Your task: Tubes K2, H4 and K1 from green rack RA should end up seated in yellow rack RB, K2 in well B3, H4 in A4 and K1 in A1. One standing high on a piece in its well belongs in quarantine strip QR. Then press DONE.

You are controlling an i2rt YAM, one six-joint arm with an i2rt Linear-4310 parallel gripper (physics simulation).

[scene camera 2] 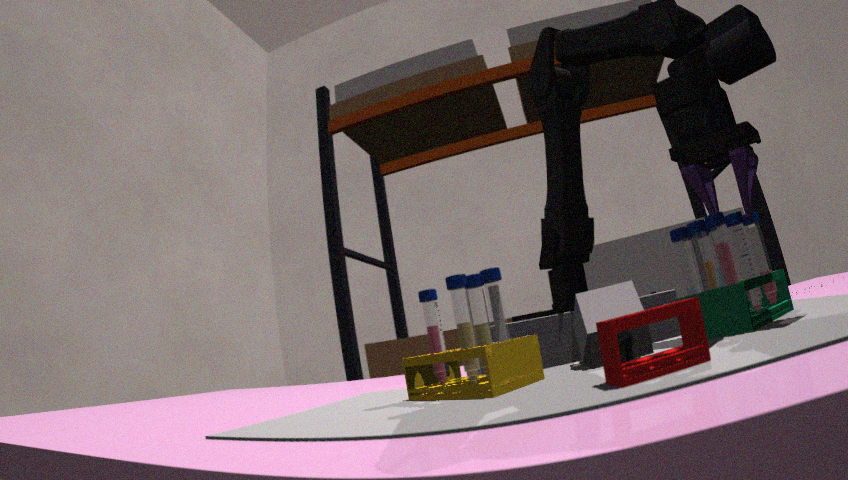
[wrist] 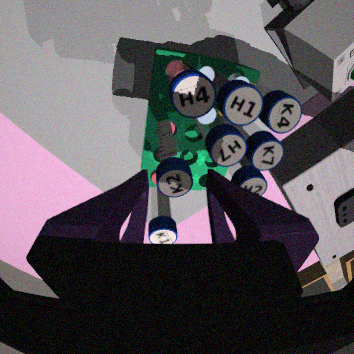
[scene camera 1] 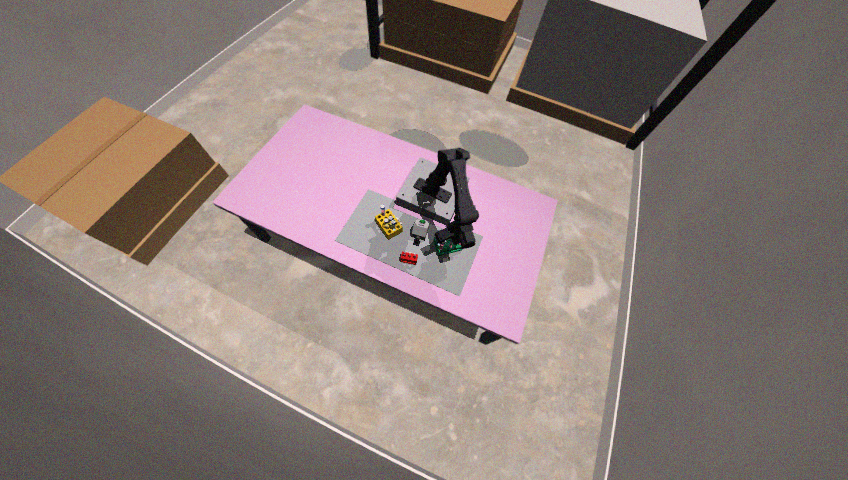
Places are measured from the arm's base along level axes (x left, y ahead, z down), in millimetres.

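Pixels of known places: gripper, between the fingertips: (scene camera 2: 733, 223) (wrist: 177, 177); arm's base, origin of its link: (scene camera 2: 572, 312) (scene camera 1: 432, 190).
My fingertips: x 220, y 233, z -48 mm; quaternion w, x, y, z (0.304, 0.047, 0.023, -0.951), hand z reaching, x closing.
Note:
For each thing: its top centre in the pictures, then the offset to it from my fingertips. "*": a spot on its surface instead.
- Green rack RA, centre of its top: (wrist: 194, 133) (scene camera 2: 731, 283) (scene camera 1: 449, 241) dx -17, dy -14, dz +65 mm
- K1, a spot on its surface: (wrist: 163, 232) * dx +32, dy -26, dz -10 mm
- Yellow rack RB, centre of its top: (scene camera 2: 467, 347) (scene camera 1: 388, 221) dx -331, dy +36, dz +65 mm
- Red strip QR, centre of its top: (scene camera 2: 646, 309) (scene camera 1: 409, 256) dx -150, dy +150, dz +65 mm
- grey box, centre of its top: (scene camera 2: 600, 288) (scene camera 1: 421, 223) dx -175, dy -19, dz +32 mm
- green button, centre of its top: (scene camera 1: 422, 220) dx -179, dy -40, dz +41 mm
- H7, a spot on its surface: (wrist: 226, 145) * dx -36, dy +7, dz -10 mm
- K4, a spot on its surface: (wrist: 281, 112) * dx -69, dy +6, dz -10 mm
- K7, a spot on its surface: (wrist: 264, 151) * dx -52, dy -10, dz -10 mm
- H2, centre of its top: (wrist: 251, 189) dx -35, dy -32, dz -10 mm
Green rack RA (scene camera 1: 457, 248) (scene camera 2: 723, 315) (wrist: 170, 53) holds several blue-capped tubes. In the wrist view, H4 (wrist: 193, 95) is near the rack's far side, K2 (wrist: 174, 181) shows between the fingertips, and K1 (wrist: 163, 232) is nearer the palm. My gripper (scene camera 2: 731, 210) (wrist: 177, 177) is partly open and empty, pointing down with its tips close to cap height over RA. Yellow rack RB (scene camera 1: 393, 233) (scene camera 2: 517, 365) holds several tubes; their labels cannot be read. Red strip QR (scene camera 1: 408, 258) (scene camera 2: 609, 356) shows no tubes. Tube seating depth in RA is unclear.
The grey box (scene camera 1: 419, 230) (scene camera 2: 609, 306) (wrist: 315, 42) with the green button (scene camera 1: 421, 221) (wrist: 352, 74) stands between the two racks. Tubes H1 (wrist: 240, 103), H7 (wrist: 226, 145), K4 (wrist: 281, 112), K7 (wrist: 264, 151) and H2 (wrist: 249, 182) crowd RA.

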